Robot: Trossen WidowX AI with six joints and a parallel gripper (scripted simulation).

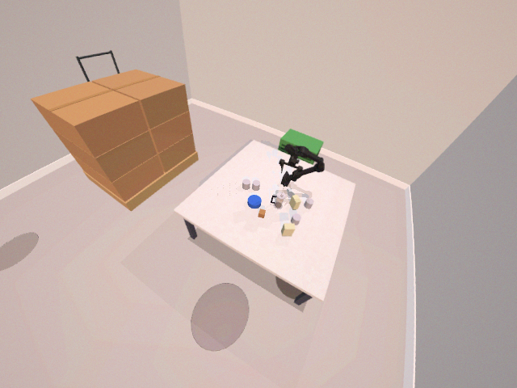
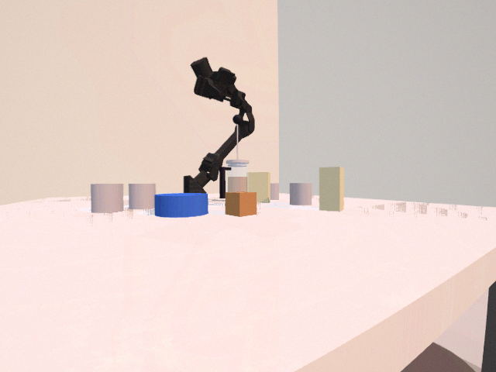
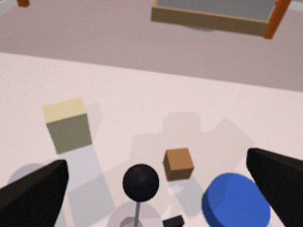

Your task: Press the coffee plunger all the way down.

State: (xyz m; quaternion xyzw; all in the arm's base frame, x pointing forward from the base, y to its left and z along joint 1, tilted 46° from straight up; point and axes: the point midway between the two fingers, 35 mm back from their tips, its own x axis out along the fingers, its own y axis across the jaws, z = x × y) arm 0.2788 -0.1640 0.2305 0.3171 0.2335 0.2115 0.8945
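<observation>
The coffee press is 30 mm ahead of my gripper tip, 10 mm to the right of it and 210 mm below it. From my gripper tip the other things lie so: orange cube: 200 mm ahead, 60 mm to the right, 320 mm below; then blue disc: 130 mm ahead, 170 mm to the right, 320 mm below.
</observation>
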